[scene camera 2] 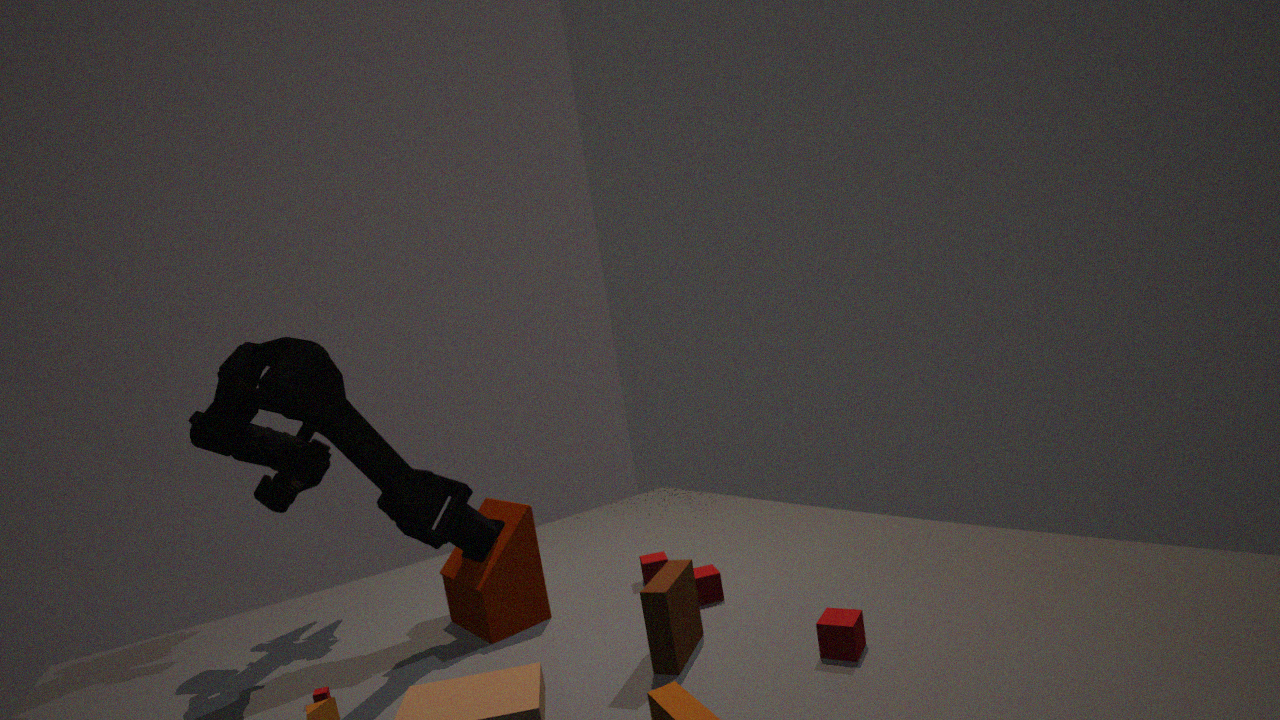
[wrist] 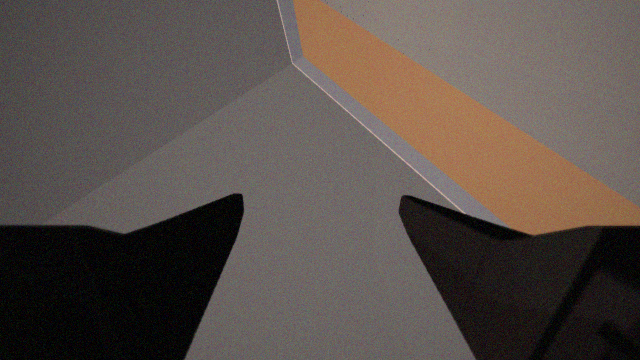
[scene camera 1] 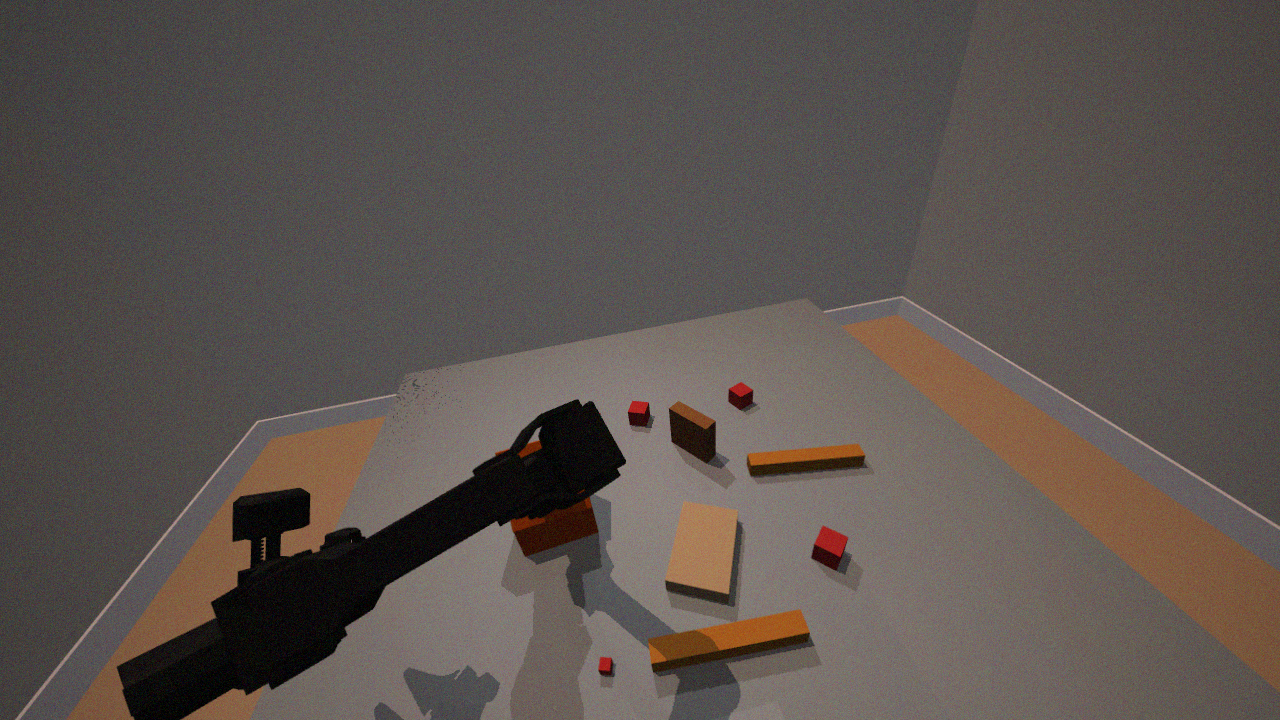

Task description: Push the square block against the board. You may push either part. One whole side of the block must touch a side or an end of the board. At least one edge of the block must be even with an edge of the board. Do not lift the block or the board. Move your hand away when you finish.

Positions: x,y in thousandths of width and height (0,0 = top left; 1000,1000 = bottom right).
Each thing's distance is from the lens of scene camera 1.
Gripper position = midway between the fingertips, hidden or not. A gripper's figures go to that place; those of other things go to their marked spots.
gripper (scene camera 1: 200,784): 71 cm
tan flat slab (scene camera 1: 547,785): 75 cm
